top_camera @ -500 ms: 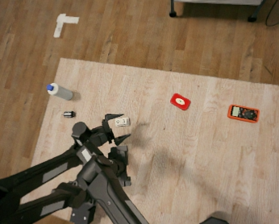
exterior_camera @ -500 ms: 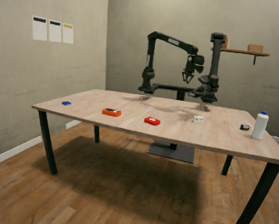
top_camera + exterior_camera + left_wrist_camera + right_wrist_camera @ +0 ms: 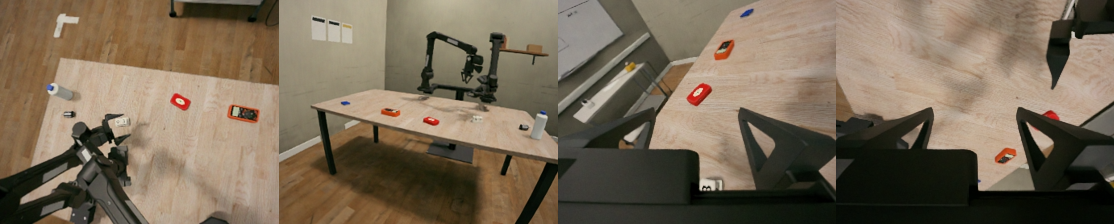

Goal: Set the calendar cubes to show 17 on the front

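Now: left hand 18 cm above the white tray, 8 cm to the right of it and 1 cm short of it. Also, from my left hand: blue item: 98 cm to the right, 20 cm ahead, 18 cm below; red flat object: 20 cm to the right, 18 cm below, 18 cm ahead.
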